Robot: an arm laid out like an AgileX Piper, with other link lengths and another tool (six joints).
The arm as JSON. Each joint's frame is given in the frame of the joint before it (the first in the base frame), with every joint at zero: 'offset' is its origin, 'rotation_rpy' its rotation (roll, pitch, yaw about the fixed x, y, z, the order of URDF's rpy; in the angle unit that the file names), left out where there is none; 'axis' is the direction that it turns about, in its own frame. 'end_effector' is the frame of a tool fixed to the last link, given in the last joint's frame.
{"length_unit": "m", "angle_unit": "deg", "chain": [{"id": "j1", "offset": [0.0, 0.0, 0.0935], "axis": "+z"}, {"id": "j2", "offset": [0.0, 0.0, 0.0], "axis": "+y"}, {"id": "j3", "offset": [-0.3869, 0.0, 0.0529], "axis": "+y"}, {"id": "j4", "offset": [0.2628, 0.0, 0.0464], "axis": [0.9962, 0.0, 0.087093]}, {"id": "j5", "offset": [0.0, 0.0, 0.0], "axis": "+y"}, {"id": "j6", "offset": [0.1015, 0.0, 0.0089], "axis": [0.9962, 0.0, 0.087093]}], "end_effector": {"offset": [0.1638, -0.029, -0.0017], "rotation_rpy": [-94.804, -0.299, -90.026]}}
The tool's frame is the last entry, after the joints.
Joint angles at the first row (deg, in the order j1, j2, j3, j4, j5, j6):
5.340 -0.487 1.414 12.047 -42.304 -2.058
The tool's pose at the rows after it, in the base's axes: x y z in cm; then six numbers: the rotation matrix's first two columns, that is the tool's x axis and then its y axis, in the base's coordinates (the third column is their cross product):
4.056 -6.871 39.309 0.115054 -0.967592 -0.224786 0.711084 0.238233 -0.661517
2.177 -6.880 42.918 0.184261 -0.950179 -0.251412 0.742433 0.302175 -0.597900
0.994 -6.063 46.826 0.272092 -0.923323 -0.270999 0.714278 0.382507 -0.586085
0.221 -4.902 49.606 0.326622 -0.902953 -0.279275 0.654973 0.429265 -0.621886
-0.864 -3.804 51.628 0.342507 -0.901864 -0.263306 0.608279 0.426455 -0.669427
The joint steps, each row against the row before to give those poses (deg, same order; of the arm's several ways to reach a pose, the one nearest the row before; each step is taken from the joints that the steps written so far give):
-0.001 -0.279 -1.498 0.952 -8.719 2.469
0.000 -0.096 -5.949 0.345 2.263 3.030
0.001 0.002 -9.084 0.001 9.488 3.730
0.001 -0.001 -8.827 0.001 12.200 2.036
0.000 0.089 -7.655 -0.763 10.949 0.315

